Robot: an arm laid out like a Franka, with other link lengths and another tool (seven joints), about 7 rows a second.
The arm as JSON. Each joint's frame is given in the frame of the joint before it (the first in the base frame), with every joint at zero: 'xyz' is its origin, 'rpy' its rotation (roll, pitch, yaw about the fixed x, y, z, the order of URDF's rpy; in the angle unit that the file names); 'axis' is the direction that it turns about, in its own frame. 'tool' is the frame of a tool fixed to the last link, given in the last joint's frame.
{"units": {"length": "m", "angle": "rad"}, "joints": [
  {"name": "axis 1", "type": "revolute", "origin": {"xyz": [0.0, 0.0, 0.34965], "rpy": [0.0, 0.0, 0.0]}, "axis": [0.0, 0.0, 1.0]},
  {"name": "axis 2", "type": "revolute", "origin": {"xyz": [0.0, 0.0, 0.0], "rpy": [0.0, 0.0, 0.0]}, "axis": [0.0, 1.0, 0.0]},
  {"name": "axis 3", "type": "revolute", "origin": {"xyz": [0.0, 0.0, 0.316], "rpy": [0.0, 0.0, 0.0]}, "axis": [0.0, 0.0, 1.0]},
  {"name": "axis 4", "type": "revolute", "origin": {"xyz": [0.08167, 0.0, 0.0], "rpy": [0.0, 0.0, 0.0]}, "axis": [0.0, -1.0, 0.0]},
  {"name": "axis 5", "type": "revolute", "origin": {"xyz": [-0.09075, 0.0, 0.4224], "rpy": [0.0, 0.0, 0.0]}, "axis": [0.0, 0.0, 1.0]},
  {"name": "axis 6", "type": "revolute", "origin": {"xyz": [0.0, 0.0, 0.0], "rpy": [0.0, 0.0, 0.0]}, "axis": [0.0, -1.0, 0.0]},
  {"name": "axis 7", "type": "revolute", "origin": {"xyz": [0.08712, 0.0, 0.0], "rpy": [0.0, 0.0, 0.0]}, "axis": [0.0, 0.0, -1.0]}
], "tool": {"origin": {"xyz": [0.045, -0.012, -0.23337], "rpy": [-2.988, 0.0, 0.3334]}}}
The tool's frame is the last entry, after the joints.
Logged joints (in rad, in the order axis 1, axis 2, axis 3, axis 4, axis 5, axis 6, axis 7), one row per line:
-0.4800, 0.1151, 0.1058, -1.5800, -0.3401, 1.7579, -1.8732
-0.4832, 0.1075, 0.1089, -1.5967, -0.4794, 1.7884, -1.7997
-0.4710, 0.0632, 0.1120, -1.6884, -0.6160, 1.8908, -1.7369
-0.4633, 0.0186, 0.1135, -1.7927, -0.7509, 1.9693, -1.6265
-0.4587, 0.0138, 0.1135, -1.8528, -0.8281, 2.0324, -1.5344
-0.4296, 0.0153, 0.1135, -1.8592, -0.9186, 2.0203, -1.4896
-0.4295, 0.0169, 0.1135, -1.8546, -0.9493, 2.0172, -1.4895
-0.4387, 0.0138, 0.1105, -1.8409, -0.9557, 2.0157, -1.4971
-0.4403, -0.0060, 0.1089, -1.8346, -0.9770, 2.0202, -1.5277
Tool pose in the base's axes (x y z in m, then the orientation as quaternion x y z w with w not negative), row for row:
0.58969, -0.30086, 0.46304, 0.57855, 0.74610, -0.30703, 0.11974
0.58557, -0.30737, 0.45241, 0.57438, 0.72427, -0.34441, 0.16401
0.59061, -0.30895, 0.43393, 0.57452, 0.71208, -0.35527, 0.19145
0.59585, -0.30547, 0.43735, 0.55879, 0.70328, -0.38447, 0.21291
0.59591, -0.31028, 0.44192, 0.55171, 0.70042, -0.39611, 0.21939
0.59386, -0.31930, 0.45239, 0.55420, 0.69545, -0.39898, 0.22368
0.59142, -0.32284, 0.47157, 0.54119, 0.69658, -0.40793, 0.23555
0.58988, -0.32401, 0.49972, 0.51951, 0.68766, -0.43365, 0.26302
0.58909, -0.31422, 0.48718, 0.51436, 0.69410, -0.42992, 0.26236
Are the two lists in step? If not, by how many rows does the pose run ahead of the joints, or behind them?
The pose runs 2 rows ahead of the joints: the pose in row i belongs to the joints in row i + 2.
